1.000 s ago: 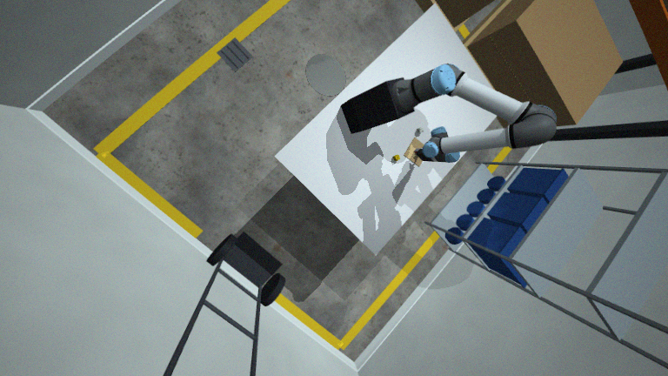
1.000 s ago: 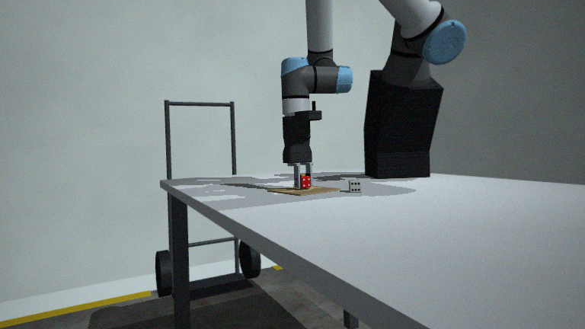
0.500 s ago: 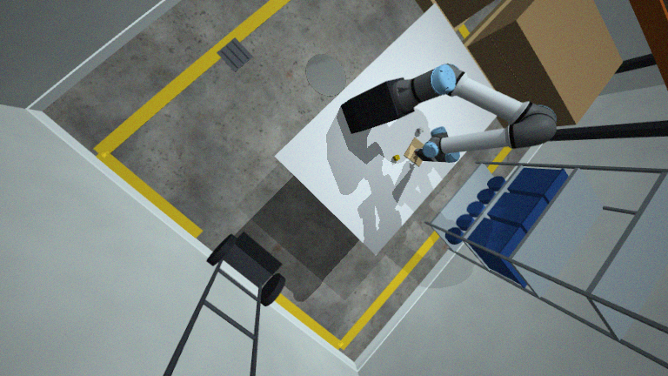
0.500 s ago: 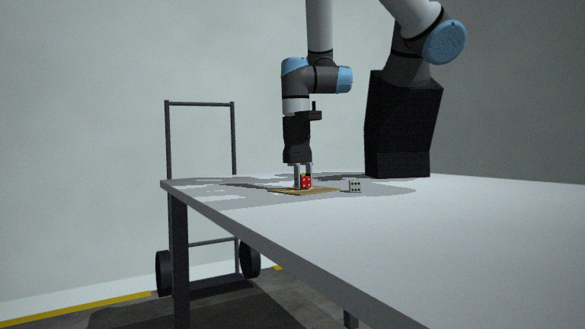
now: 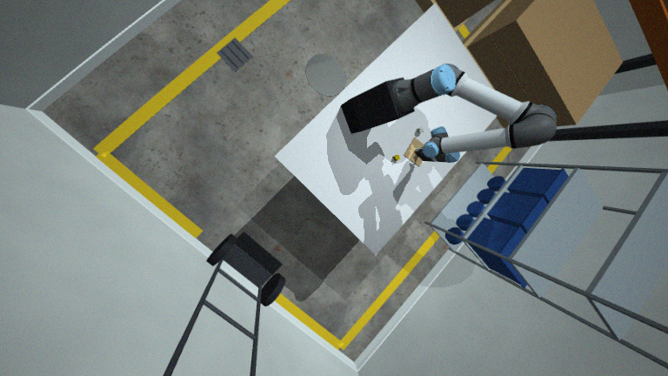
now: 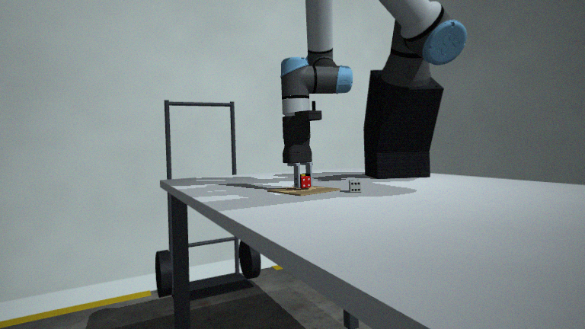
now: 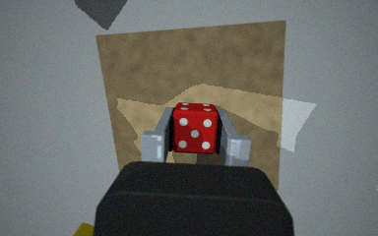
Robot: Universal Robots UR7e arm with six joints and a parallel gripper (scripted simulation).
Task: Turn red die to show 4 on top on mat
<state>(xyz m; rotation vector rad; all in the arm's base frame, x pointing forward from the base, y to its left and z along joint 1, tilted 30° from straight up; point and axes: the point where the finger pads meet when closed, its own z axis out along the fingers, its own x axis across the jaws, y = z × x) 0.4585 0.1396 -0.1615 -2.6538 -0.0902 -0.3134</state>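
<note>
Right now my hand is right at the red die. From my hand the other things lie so: yellow die: 80 mm behind, 140 mm to the right, 10 mm below; white die: 90 mm behind, 110 mm to the left, 10 mm below; tan mat: 30 mm below.
</note>
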